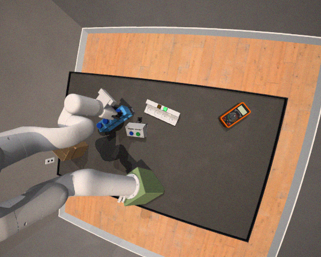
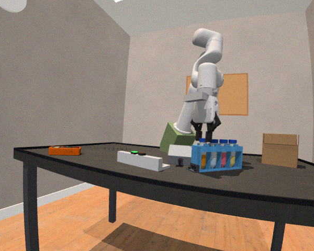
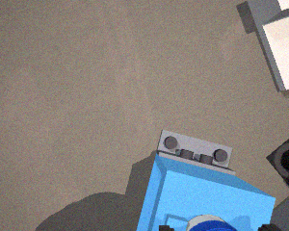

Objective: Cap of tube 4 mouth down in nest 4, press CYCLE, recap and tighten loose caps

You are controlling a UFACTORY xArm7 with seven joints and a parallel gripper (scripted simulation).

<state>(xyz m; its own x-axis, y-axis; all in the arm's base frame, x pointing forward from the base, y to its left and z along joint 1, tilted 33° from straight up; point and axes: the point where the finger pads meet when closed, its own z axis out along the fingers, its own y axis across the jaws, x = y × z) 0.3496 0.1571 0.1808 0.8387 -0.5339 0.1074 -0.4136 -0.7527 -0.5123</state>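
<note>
Now: the blue cap 10 mm below my hand. From my hand the other things lie so: blue cycle key: 110 mm behind, 100 mm to the right, 60 mm below; then key housing: 120 mm to the right, 80 mm below, 80 mm behind; then tube neck: 20 mm below.
</note>
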